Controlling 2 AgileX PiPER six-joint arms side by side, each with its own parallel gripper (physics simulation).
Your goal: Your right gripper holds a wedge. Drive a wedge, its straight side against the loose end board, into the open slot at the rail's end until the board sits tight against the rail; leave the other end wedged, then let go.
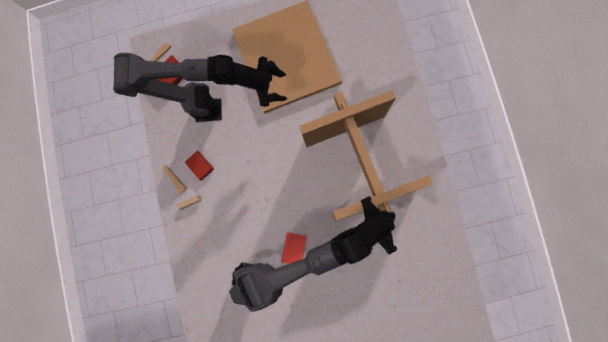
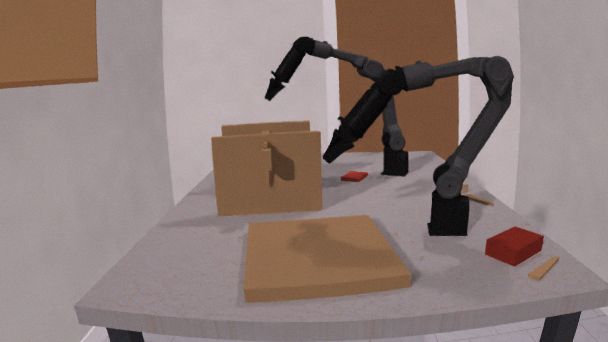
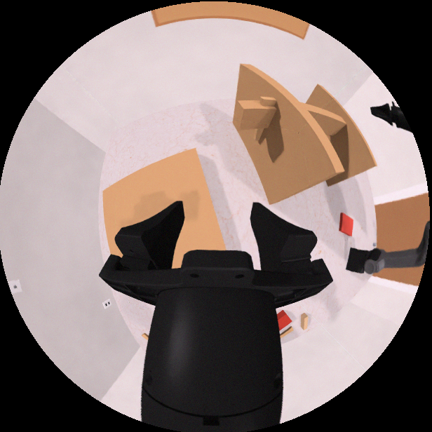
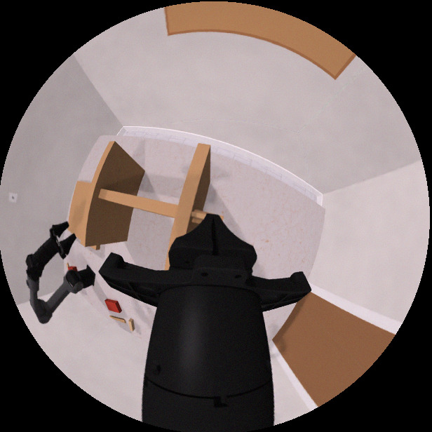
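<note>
The loose end board (image 1: pixel 410 187) (image 4: pixel 191 187) stands upright across the rail (image 1: pixel 364 155) (image 4: pixel 142 201). The rail's end projects beyond it, partly behind my right gripper (image 1: pixel 390 219) (image 2: pixel 269 98) (image 3: pixel 373 110) (image 4: pixel 213 218), so its slot is not clear. That gripper is above this end, its fingers together; no wedge shows between them. The other end board (image 1: pixel 320 127) (image 2: pixel 240 175) (image 3: pixel 295 150) has a wedge (image 3: pixel 268 101) in the projecting rail end. Loose wedges (image 1: pixel 175 179) (image 1: pixel 189 202) (image 1: pixel 161 52) lie on the table. My left gripper (image 1: pixel 285 86) (image 3: pixel 217 209) is open and empty.
A flat wooden board (image 1: pixel 315 60) (image 2: pixel 320 250) (image 3: pixel 150 185) lies below my left gripper. Red blocks (image 1: pixel 199 165) (image 1: pixel 295 247) (image 2: pixel 514 245) lie near the arms. The two upright boards and the rail between them stand as obstacles beside both grippers.
</note>
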